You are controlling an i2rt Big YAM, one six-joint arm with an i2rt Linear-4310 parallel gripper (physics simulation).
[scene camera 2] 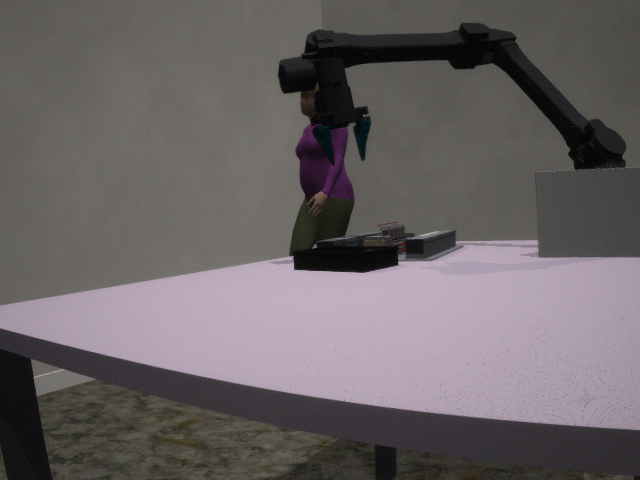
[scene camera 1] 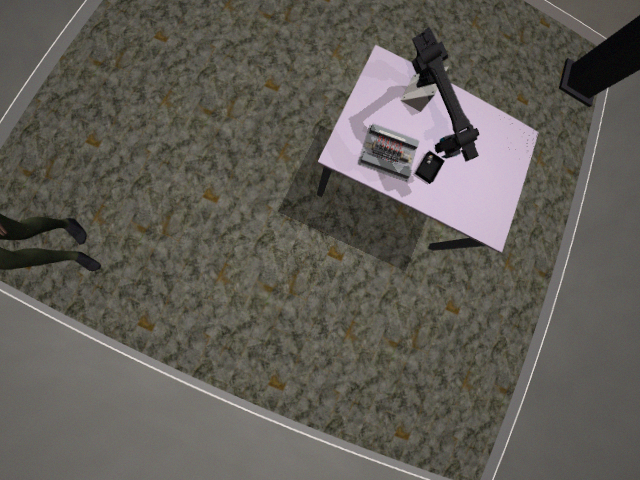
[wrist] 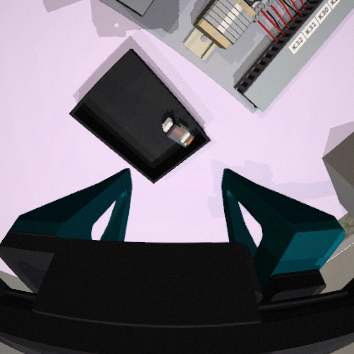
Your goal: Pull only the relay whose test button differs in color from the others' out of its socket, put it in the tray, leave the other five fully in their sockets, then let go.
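Where they show: gripper, fingertip midpoint: (scene camera 2: pixel 348 162) (wrist: pixel 176 176); arm's base, link origin: (scene camera 2: pixel 605 202) (scene camera 1: pixel 428 80).
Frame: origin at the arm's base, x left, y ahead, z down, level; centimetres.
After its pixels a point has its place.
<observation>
A small relay (scene camera 1: pixel 429 156) {x 19.7, y 40.7, z 7.3 cm} (wrist: pixel 179 132) {x 20.2, y 41.7, z 6.9 cm} with a clear housing and an orange spot at one end lies on its side in the black tray (scene camera 2: pixel 341 259) {x 28.5, y 43.8, z 7.8 cm} (wrist: pixel 112 97) {x 22.8, y 51.6, z 9.7 cm}, near one corner. My gripper (scene camera 2: pixel 347 161) {x 18.3, y 47.0, z -9.7 cm} (wrist: pixel 176 176) {x 18.3, y 47.0, z -9.7 cm} is open with empty fingers, well above the table beside the tray. The grey relay panel (scene camera 1: pixel 385 170) (scene camera 2: pixel 431 245) (wrist: pixel 220 72) {x 10.4, y 42.5, z 9.7 cm} is next to the tray. In the wrist view its beige terminal block, red and black wires and labels K32, K31 and K30 show. The relays still on the panel are too small to tell apart in scene camera 1 and are outside the wrist view.
The pink table (scene camera 1: pixel 480 186) {x 58.4, y 41.1, z 9.9 cm} (scene camera 2: pixel 258 320) {x 68.3, y 31.0, z 10.0 cm} (wrist: pixel 35 130) {x 34.4, y 58.5, z 10.0 cm} carries the panel, the tray and the arm's grey base block (scene camera 2: pixel 584 211) {x 5.8, y 3.9, z 1.4 cm}. The panel's wire ducts stand up along its long sides. A person (scene camera 2: pixel 328 165) in a purple top stands behind the table.
</observation>
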